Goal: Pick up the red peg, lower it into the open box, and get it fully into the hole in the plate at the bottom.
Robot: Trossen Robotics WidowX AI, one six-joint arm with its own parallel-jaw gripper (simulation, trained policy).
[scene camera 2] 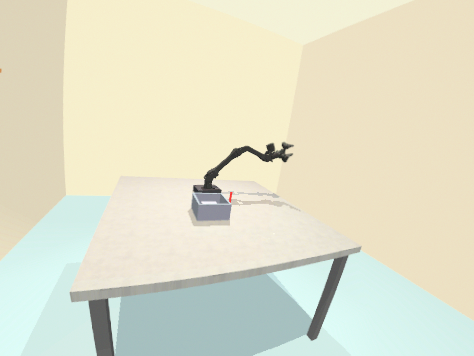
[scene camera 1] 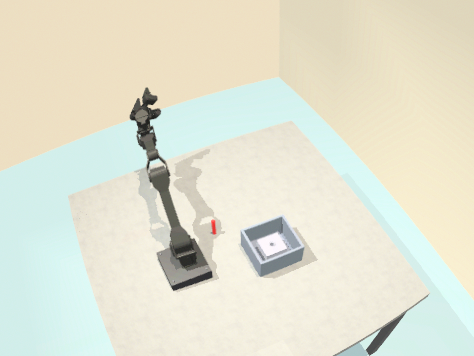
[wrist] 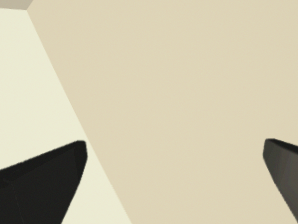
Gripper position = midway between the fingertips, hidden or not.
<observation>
In view: my gripper (wrist: 174, 148) and a grey box (scene camera 1: 279, 224).
The grey box is seen too in scene camera 2 (scene camera 2: 221, 211). The wrist view does not show the grey box: it is out of frame.
</observation>
